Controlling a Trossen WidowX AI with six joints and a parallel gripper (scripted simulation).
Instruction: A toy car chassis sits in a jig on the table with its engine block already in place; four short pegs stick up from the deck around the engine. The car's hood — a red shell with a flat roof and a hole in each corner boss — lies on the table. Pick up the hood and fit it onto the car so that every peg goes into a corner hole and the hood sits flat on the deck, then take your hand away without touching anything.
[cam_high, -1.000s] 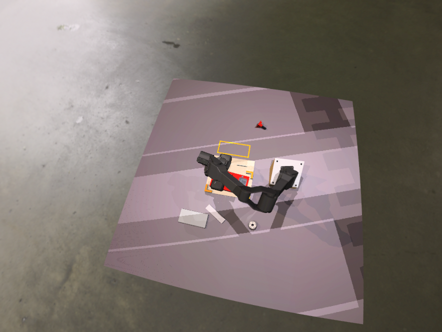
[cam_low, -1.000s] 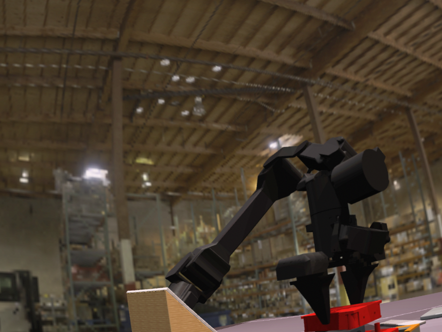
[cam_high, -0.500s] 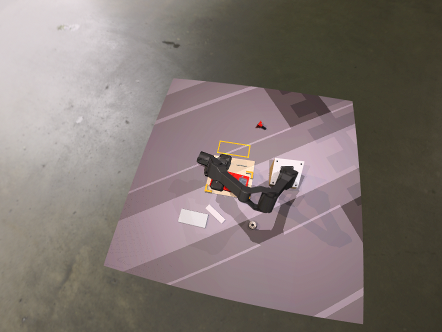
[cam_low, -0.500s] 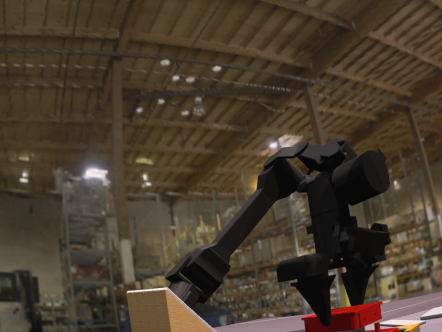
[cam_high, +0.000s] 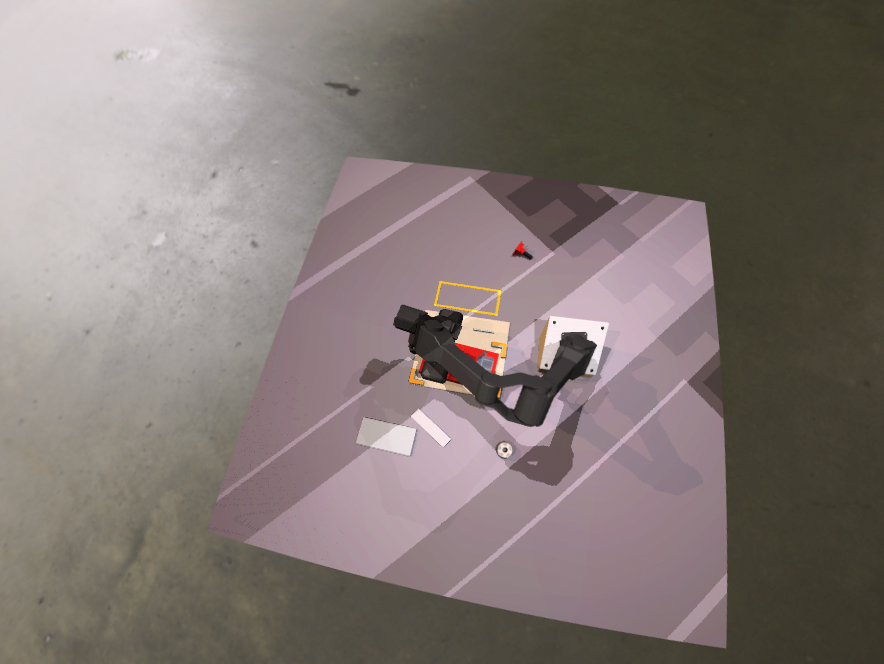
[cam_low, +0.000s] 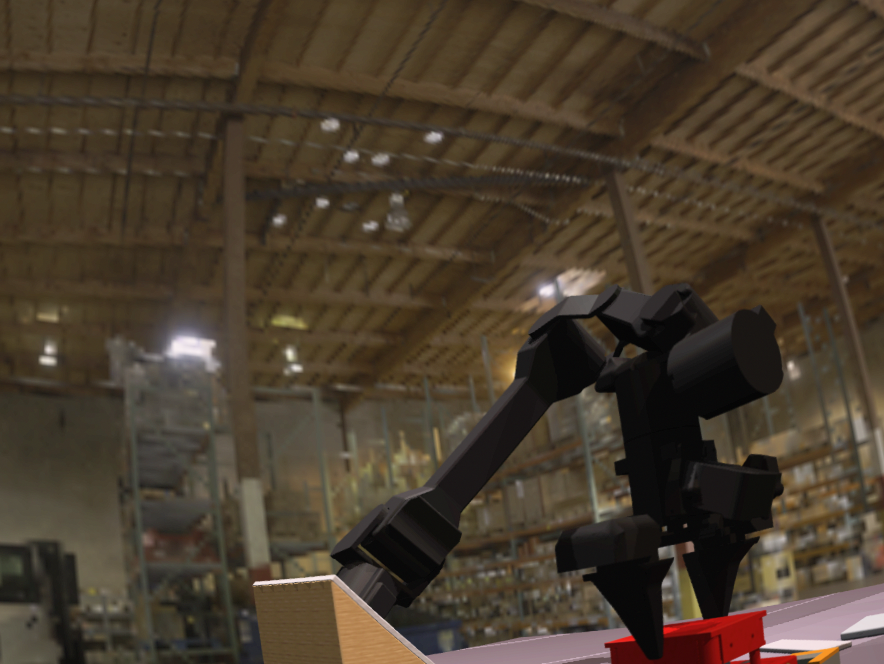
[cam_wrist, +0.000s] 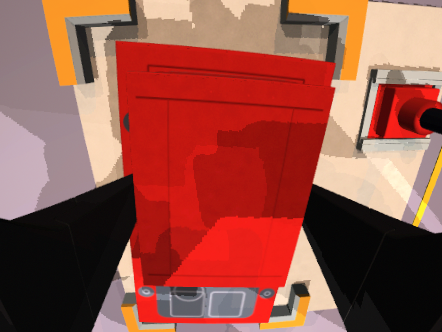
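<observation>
Right now the red hood is 10 mm above my gripper tip. The rest, counted from my gripper tip: grey plate 150 mm ahead, 210 mm to the left, 50 mm below; then grey bar 30 mm ahead, 190 mm to the left, 50 mm below.
</observation>
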